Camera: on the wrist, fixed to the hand. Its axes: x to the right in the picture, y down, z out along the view.
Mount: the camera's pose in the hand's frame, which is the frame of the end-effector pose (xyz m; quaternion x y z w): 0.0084 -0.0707 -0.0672 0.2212 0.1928 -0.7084 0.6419
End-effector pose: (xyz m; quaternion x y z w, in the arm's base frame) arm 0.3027 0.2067 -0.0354 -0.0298 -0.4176 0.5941 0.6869
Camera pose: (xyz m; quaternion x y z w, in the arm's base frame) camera 0.3991 0.2237 -0.0366 0.3141 -0.0253 -0.0186 0.9489
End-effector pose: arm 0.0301 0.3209 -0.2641 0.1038 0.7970 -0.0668 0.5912
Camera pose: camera -0.0519 0.2685 -0.2537 -0.3543 0.6844 -0.6180 0.1556
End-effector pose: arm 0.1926 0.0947 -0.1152 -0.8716 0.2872 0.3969 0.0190
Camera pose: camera 0.2792 0.1321 -0.0889 -0.8352 -0.3416 0.0097 0.4308
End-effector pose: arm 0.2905 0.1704 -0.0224 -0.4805 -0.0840 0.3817 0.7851
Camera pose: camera 0.3665 0.1123 -0.0017 -0.1489 -0.1585 -0.3852 0.8968
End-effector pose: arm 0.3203 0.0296 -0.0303 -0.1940 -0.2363 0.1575 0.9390
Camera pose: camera 0.3757 -0.0485 -0.0507 0.2202 -0.0732 -0.5492 0.8028
